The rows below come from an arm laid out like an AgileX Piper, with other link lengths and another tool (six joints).
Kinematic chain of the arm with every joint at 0, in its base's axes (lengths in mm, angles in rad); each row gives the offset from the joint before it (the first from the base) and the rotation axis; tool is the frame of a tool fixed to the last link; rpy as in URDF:
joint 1: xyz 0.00 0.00 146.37 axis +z
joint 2: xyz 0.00 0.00 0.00 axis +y
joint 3: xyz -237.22 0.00 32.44 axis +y
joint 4: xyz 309.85 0.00 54.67 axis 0.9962 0 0.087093
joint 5: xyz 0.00 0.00 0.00 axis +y
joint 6: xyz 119.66 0.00 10.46 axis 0.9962 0 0.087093
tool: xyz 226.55 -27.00 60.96 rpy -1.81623 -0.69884 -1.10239
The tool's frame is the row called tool.
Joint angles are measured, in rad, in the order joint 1, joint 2, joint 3, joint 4, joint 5, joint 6. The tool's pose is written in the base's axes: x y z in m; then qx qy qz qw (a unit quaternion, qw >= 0). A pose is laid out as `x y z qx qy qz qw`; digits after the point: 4 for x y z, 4 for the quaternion.
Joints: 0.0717, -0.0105, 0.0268, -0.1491, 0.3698, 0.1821
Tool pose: 0.4210 -0.0174 0.1625 -0.8261 0.2730 -0.3775 0.3171
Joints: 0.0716, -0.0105, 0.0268, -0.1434, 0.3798, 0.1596
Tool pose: 0.4205 -0.0166 0.1594 -0.8313 0.2692 -0.3747 0.3100
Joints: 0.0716, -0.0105, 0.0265, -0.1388, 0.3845, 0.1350
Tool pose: 0.4204 -0.0154 0.1584 -0.8359 0.2633 -0.3744 0.3028
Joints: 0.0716, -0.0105, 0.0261, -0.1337, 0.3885, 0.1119
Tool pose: 0.4202 -0.0142 0.1576 -0.8401 0.2577 -0.3741 0.2965
